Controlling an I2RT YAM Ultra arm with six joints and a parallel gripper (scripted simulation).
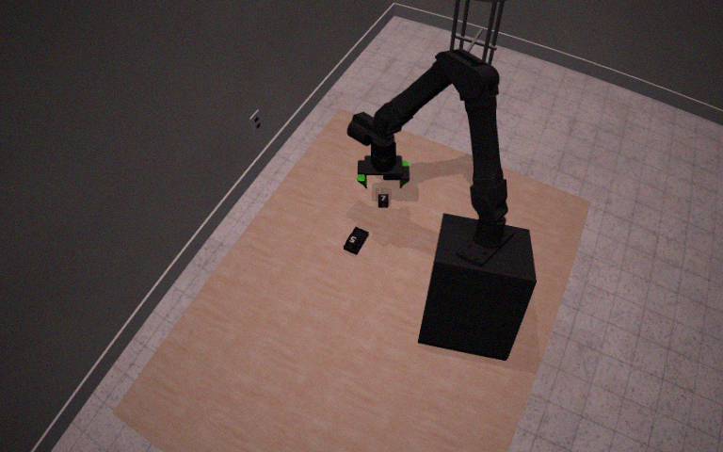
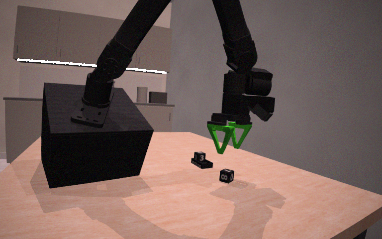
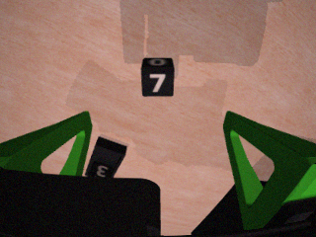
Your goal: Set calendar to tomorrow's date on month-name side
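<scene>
The black cube is 80 mm below my hand. The rest, counted from my hand: black tray 20 mm behind, 150 mm to the left, 80 mm below.
</scene>
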